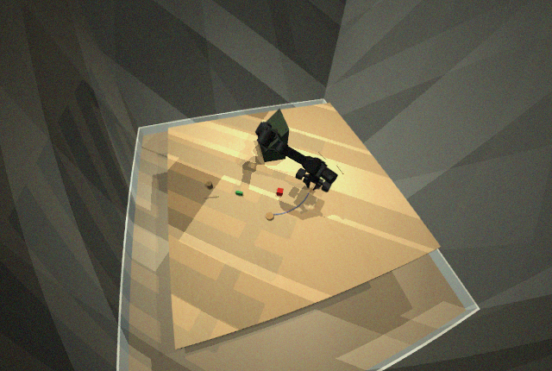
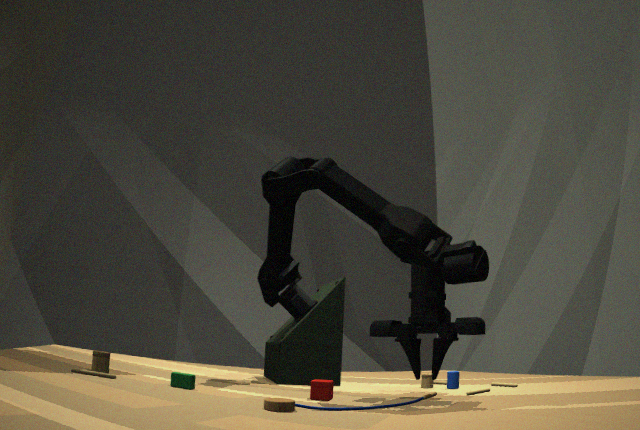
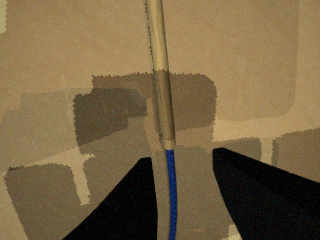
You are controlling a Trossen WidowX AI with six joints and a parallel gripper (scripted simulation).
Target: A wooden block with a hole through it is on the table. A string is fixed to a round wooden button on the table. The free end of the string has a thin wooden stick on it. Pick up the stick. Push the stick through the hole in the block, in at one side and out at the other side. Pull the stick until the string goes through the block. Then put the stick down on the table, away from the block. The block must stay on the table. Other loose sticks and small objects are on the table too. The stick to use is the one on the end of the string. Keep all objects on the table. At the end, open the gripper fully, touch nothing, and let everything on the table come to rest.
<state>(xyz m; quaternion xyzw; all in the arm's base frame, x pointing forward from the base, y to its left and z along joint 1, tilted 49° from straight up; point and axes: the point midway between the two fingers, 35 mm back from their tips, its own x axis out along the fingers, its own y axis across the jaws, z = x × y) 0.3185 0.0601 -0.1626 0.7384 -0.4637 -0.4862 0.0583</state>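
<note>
Right now the thin stick is 30 mm below my gripper tip, 10 mm to the left of it and 10 mm behind it. From my gripper tip the other things lie so: blue block (160 mm behind, 130 mm to the left, 20 mm below); then small wooden cylinder (210 mm behind, 90 mm to the left, 20 mm below); then red block (170 mm to the right, 20 mm below, 10 mm behind).
</note>
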